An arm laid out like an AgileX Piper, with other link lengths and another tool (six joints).
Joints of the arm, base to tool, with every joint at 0 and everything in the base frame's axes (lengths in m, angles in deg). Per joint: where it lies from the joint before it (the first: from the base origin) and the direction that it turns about. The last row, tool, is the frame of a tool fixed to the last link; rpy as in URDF.
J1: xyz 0.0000 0.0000 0.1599 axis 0 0 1
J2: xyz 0.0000 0.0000 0.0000 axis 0 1 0
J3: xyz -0.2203 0.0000 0.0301 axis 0 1 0
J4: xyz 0.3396 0.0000 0.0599 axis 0.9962 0 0.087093
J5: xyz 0.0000 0.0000 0.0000 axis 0 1 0
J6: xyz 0.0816 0.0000 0.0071 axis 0.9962 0 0.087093
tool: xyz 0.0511 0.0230 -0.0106 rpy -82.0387 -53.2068 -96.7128
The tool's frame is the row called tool.
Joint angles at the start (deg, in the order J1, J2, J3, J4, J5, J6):
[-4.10 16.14 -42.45 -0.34 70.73 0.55]
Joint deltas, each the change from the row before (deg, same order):
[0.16 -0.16 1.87 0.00 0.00 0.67]
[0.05 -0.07 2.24 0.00 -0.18 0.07]
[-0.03 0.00 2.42 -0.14 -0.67 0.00]
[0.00 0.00 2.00 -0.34 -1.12 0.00]
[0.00 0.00 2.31 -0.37 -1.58 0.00]
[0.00 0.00 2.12 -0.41 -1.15 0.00]
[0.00 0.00 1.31 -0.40 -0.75 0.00]
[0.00 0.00 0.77 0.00 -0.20 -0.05]
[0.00 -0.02 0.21 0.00 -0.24 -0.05]
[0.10 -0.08 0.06 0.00 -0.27 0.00]
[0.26 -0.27 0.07 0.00 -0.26 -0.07]
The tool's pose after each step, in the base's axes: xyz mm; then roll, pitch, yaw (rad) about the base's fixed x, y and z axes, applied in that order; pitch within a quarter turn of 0, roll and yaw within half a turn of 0. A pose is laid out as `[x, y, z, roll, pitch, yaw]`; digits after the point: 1 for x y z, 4 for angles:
[171.3, 10.8, 347.5, -2.5417, -0.6422, -0.9352]
[175.0, 10.7, 333.3, -2.5735, -0.6188, -0.9164]
[179.4, 10.0, 318.2, -2.6030, -0.6000, -0.9010]
[183.6, 9.0, 306.3, -2.6212, -0.5937, -0.8930]
[188.5, 7.8, 292.7, -2.6375, -0.5896, -0.8859]
[192.0, 6.7, 279.6, -2.6580, -0.5829, -0.8765]
[194.0, 5.7, 271.5, -2.6720, -0.5810, -0.8705]
[194.6, 5.6, 266.4, -2.6811, -0.5745, -0.8648]
[195.1, 5.6, 265.3, -2.6809, -0.5755, -0.8641]
[195.5, 5.9, 265.5, -2.6766, -0.5791, -0.8646]
[195.4, 6.8, 266.3, -2.6705, -0.5853, -0.8623]

